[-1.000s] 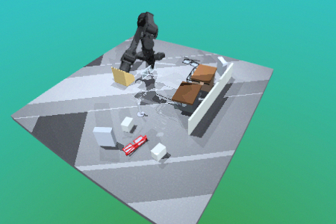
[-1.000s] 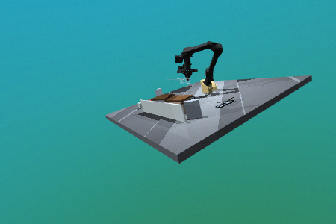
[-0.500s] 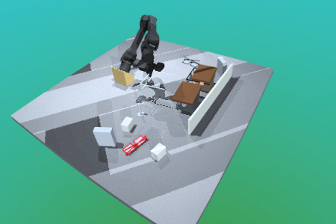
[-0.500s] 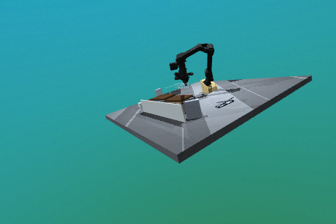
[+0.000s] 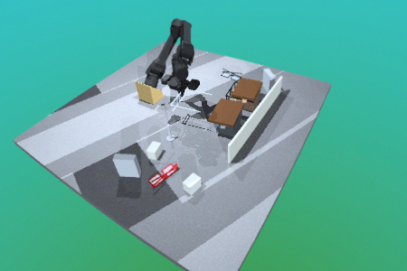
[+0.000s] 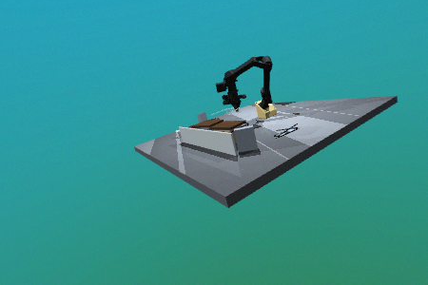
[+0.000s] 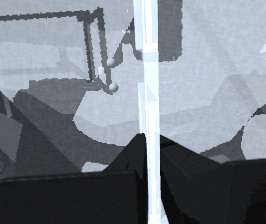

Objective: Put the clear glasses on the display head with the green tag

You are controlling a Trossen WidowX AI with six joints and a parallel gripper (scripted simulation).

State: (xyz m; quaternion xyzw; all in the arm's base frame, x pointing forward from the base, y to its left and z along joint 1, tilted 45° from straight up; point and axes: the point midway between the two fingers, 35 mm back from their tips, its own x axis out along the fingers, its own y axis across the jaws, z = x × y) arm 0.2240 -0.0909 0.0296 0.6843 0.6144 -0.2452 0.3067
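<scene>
Now: the display head 230 mm ahead of my gripper tip, 50 mm below it and 30 mm to the right of it. Also, from my gripper tip: thin pale stand (200 mm to the right, 80 mm below, 30 mm ahead); long white panel (380 mm ahead, 70 mm to the left, 50 mm below).
</scene>
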